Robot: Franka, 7 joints.
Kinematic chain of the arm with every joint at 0, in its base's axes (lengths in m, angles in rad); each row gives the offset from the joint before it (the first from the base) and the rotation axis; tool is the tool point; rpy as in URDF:
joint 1: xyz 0 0 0.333 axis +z
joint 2: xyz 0 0 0 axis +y
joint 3: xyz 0 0 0.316 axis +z
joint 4: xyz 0.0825 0 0 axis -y
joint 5: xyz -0.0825 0 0.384 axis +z
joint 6: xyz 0 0 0 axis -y
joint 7: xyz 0.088 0 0 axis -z
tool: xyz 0 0 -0.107 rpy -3.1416 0 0
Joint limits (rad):
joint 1: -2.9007..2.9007
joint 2: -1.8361..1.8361
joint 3: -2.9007..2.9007
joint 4: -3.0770..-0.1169
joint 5: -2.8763..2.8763
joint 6: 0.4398..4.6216
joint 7: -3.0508..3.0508
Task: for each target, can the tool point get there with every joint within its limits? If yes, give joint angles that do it. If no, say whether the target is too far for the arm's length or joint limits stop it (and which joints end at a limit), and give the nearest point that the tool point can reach.
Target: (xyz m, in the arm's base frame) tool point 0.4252 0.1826 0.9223
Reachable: yes | joints -0.7744 -0.3145 0.7462 -1.4771 2.2589 1.6547 -2.5744
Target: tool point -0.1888 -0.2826 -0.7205
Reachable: no: too far | nearest point -0.1761 -0.2636 -0.3597 | short by 0.362 m
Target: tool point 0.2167 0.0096 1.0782
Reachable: yes | joints -0.8284 -0.0185 1.3859 -0.5829 -2.0426 1.1166 1.7440
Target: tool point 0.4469 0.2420 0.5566
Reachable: yes | joints 2.3411 -0.0324 -1.7898 -2.3070 0.1515 4.1045 0.2612
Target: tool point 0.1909 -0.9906 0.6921
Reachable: no: too far | nearest point 0.1529 -0.7936 0.6207 | short by 0.213 m
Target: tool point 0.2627 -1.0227 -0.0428
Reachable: no: too far | nearest point 0.2011 -0.7828 0.0453 | short by 0.263 m
